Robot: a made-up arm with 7 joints.
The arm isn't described. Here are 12 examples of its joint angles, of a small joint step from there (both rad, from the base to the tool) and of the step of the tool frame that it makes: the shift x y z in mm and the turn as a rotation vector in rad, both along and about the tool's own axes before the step.
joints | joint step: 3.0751 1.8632 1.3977 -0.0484 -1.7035 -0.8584 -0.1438 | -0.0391 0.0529 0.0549 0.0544 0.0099 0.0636 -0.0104
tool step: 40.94 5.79 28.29 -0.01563 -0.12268 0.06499
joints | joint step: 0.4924 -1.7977 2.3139 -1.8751 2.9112 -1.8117 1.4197 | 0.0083 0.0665 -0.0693 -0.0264 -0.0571 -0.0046 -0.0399
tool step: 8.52 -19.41 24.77 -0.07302 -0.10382 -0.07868
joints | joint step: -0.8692 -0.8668 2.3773 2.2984 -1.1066 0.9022 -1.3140 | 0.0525 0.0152 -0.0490 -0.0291 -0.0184 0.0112 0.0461
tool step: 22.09 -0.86 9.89 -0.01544 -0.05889 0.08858
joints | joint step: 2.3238 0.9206 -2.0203 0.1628 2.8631 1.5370 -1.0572 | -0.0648 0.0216 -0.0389 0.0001 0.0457 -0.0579 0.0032
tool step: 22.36 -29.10 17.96 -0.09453 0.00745 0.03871
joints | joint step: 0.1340 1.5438 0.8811 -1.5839 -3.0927 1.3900 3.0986 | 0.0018 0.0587 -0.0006 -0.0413 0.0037 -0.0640 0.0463
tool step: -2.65 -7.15 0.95 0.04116 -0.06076 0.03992
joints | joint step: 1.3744 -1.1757 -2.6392 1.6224 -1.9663 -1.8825 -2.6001 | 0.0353 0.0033 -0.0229 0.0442 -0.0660 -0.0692 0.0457
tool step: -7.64 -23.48 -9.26 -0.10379 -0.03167 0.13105
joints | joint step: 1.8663 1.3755 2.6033 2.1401 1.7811 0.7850 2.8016 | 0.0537 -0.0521 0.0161 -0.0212 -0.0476 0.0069 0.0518
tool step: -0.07 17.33 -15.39 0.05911 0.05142 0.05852
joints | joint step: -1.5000 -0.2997 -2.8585 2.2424 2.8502 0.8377 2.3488 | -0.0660 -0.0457 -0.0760 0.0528 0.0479 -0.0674 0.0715
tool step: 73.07 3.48 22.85 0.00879 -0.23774 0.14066
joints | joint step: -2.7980 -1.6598 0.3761 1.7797 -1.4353 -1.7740 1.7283 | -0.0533 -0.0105 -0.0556 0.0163 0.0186 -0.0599 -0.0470
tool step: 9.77 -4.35 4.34 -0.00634 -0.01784 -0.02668
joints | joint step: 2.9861 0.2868 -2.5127 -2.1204 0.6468 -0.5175 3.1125 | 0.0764 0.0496 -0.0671 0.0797 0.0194 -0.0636 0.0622
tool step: -10.85 14.46 -5.97 0.03182 -0.04896 0.07077
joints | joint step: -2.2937 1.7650 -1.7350 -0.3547 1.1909 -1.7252 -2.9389 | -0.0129 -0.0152 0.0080 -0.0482 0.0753 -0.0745 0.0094
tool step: 16.47 6.97 -9.45 0.06116 -0.11568 0.01965
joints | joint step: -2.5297 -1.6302 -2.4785 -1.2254 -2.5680 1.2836 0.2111 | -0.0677 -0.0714 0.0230 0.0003 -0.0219 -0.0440 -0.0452
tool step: 13.92 29.39 -20.28 -0.07486 0.03812 -0.13256
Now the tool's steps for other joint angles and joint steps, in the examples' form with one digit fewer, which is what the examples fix.
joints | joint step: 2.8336 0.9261 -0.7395 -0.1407 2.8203 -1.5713 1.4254 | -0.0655 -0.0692 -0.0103 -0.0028 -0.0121 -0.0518 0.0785
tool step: 58.9 17.7 -4.0 0.0656 -0.0664 0.1587
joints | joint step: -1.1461 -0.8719 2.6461 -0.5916 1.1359 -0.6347 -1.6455 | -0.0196 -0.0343 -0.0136 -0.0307 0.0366 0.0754 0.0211
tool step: 7.8 18.9 12.5 0.0944 -0.0028 0.0357
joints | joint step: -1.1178 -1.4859 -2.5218 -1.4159 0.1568 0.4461 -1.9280 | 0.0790 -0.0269 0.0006 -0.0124 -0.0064 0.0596 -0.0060
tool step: -29.8 37.6 10.7 0.1025 0.0523 0.0352
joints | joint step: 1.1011 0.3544 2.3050 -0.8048 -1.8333 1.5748 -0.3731 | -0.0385 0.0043 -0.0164 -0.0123 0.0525 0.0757 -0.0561
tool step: 7.3 -8.2 11.9 0.0361 -0.0290 -0.0227
